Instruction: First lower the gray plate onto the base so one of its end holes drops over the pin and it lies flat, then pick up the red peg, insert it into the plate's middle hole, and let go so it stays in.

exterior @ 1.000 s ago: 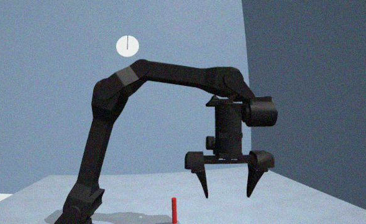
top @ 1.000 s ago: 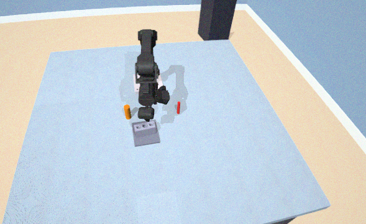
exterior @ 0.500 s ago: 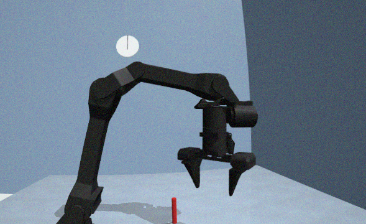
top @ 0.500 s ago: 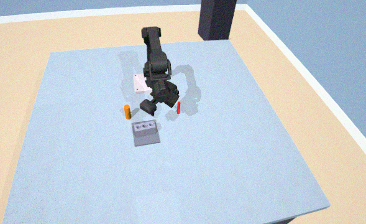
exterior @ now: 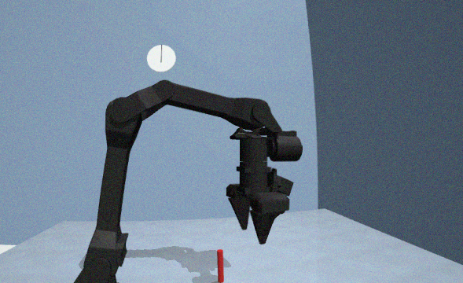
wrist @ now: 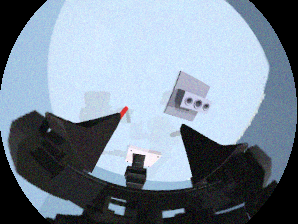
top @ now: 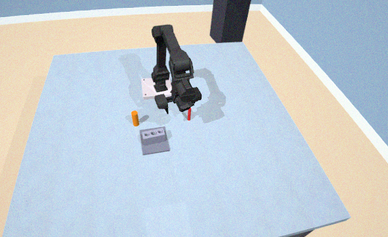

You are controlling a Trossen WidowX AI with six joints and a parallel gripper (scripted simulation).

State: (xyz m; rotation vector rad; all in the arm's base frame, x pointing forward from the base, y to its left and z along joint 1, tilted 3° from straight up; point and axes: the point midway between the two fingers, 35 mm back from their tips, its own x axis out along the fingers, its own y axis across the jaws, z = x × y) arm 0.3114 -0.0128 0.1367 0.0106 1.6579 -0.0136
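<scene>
Now: the plate 12 cm to the right of my gripper tip, 9 cm below it and 2 cm ahead of it. The rest, counted from my gripper tip: gray square base 13 cm below, 10 cm to the right, 2 cm ahead.
</scene>
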